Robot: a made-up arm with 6 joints.
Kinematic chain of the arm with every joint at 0, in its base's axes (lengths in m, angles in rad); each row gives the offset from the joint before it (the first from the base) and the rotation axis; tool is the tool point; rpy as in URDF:
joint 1: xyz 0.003 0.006 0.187 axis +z
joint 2: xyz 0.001 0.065 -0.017 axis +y
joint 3: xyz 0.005 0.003 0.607 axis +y
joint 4: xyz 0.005 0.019 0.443 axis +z
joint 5: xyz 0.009 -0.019 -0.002 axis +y
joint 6: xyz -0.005 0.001 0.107 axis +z
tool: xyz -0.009 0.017 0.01 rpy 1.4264 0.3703 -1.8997
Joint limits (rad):
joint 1: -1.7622..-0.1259
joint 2: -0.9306..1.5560
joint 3: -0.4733..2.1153
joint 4: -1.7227..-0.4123
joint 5: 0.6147..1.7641
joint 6: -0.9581..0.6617
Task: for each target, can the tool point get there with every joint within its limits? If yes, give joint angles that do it. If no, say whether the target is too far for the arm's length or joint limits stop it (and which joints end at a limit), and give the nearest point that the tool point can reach.
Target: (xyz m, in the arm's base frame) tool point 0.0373 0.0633 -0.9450
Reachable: no: joint limits stop it (at a limit: joint 1, joint 2, joint 4, joint 5, joint 6) | nearest point 0.3605 0.0157 -0.3161 | short by 0.709 m
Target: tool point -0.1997 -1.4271 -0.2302
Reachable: no: too far | nearest point -0.1520 -1.0898 -0.0660 | short by 0.378 m
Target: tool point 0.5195 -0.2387 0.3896
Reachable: yes | joints -0.4282 0.4262 1.7621 -0.8657 1.5574 -0.4399
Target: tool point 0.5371 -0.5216 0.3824
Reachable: yes | joints -0.7421 0.6048 1.5823 -1.6099 1.1199 -0.8355
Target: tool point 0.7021 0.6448 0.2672
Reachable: no: joint limits stop it (at a limit: joint 1, joint 4, joint 5) | nearest point 0.6191 -0.0113 0.2672 | short by 0.661 m
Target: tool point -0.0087 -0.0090 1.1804
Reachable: yes | joints -1.2027 -0.2964 0.5321 -0.9576 1.5408 0.0221
